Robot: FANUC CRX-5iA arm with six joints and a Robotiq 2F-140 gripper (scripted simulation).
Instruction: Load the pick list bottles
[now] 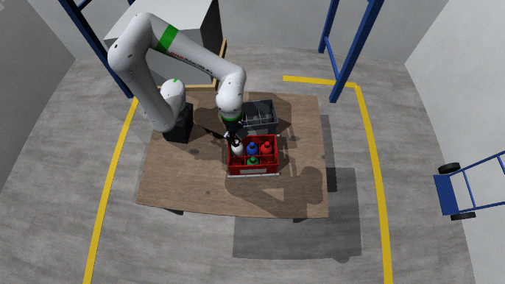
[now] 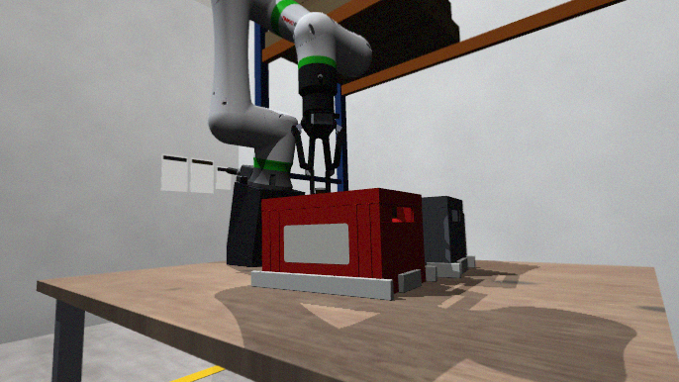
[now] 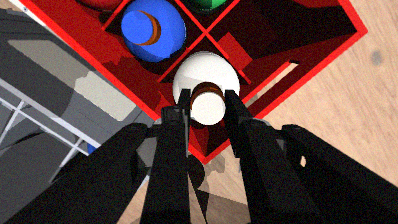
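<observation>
Right now my hand is 80 mm above the white bottle. From my hand the other things lie so: red crate 80 mm ahead, 50 mm to the right, 130 mm below; green bottle 80 mm ahead, 100 mm to the right, 120 mm below; blue bottle 40 mm ahead, 150 mm to the left, 120 mm below.
</observation>
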